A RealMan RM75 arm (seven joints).
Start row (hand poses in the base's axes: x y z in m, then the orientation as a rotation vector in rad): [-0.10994, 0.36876, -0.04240, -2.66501, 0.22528, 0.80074]
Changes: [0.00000, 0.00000, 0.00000, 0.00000, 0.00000, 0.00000]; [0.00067, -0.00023, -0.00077, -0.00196, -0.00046, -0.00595]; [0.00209, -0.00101, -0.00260, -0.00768, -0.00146, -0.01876]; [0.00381, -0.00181, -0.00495, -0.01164, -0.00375, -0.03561]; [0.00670, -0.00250, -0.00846, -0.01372, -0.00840, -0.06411]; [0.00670, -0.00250, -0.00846, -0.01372, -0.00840, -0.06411]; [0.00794, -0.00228, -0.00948, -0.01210, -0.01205, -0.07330]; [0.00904, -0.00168, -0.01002, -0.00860, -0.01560, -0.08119]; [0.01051, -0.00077, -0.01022, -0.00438, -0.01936, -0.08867]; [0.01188, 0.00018, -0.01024, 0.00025, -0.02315, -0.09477]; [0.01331, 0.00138, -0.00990, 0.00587, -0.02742, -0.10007]
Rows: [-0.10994, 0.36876, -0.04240, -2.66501, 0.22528, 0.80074]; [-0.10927, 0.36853, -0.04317, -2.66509, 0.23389, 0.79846]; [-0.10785, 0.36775, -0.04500, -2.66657, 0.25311, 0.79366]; [-0.10613, 0.36695, -0.04735, -2.66537, 0.27647, 0.78565]; [-0.10324, 0.36626, -0.05086, -2.65894, 0.31350, 0.77056]; [-0.10324, 0.36626, -0.05086, -2.65894, 0.31350, 0.77056]; [-0.10200, 0.36648, -0.05188, -2.65538, 0.32375, 0.76259]; [-0.10090, 0.36708, -0.05242, -2.65048, 0.33140, 0.75502]; [-0.09943, 0.36799, -0.05262, -2.64511, 0.33810, 0.74725]; [-0.09806, 0.36894, -0.05264, -2.63985, 0.34277, 0.73986]; [-0.09663, 0.37014, -0.05230, -2.63412, 0.34580, 0.73203]
